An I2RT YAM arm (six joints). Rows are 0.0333 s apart.
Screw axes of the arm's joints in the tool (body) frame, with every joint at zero. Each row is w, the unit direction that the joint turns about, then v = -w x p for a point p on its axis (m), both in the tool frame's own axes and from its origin. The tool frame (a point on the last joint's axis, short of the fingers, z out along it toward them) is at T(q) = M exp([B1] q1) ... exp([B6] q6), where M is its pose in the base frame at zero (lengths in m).
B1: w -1 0 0 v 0.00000 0.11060 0.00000
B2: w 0 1 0 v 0.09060 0.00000 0.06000
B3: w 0 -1 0 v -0.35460 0.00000 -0.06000
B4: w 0 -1 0 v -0.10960 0.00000 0.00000
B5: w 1 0 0 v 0.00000 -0.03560 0.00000
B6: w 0 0 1 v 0.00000 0.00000 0.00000
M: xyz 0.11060 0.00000 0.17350 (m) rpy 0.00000 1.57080 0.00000 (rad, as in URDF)
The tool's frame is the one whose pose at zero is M.
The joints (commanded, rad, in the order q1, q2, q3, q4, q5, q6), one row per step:
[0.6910, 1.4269, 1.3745, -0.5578, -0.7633, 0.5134]
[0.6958, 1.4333, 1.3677, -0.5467, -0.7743, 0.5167]
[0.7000, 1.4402, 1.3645, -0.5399, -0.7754, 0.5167]
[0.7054, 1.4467, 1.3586, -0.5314, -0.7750, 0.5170]
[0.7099, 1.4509, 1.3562, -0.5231, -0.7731, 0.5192]
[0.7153, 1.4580, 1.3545, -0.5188, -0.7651, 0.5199]
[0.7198, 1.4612, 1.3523, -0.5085, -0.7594, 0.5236]
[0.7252, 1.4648, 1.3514, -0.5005, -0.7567, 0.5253]
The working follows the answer.
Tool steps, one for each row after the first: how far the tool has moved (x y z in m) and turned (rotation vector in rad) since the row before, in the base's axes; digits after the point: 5 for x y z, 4 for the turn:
[0.00025, 0.00253, -0.00305, 0.0035, 0.0087, 0.0124]
[0.00060, 0.00227, -0.00252, -0.0016, 0.0029, 0.0051]
[0.00031, 0.00249, -0.00319, -0.0027, 0.0031, 0.0049]
[0.00014, 0.00194, -0.00140, 0.0002, 0.0000, 0.0020]
[0.00047, 0.00242, -0.00246, -0.0065, 0.0010, -0.0014]
[0.00013, 0.00184, -0.00094, 0.0007, -0.0025, -0.0017]
[-0.00020, 0.00206, -0.00078, 0.0011, -0.0021, 0.0025]

Tool pose at each row, in the base's axes (x y z in m, rotation vector in rad; rounded; the steps above come from the unrounded poses):
[0.22450, 0.21760, 0.36471, -0.6958, 2.2907, 1.4666]
[0.22475, 0.22013, 0.36166, -0.7053, 2.2936, 1.4817]
[0.22535, 0.22239, 0.35914, -0.7104, 2.2971, 1.4842]
[0.22566, 0.22488, 0.35595, -0.7156, 2.3017, 1.4857]
[0.22580, 0.22683, 0.35455, -0.7181, 2.3015, 1.4868]
[0.22628, 0.22925, 0.35209, -0.7175, 2.3081, 1.4801]
[0.22641, 0.23109, 0.35115, -0.7166, 2.3057, 1.4784]
[0.22621, 0.23315, 0.35037, -0.7206, 2.3030, 1.4792]

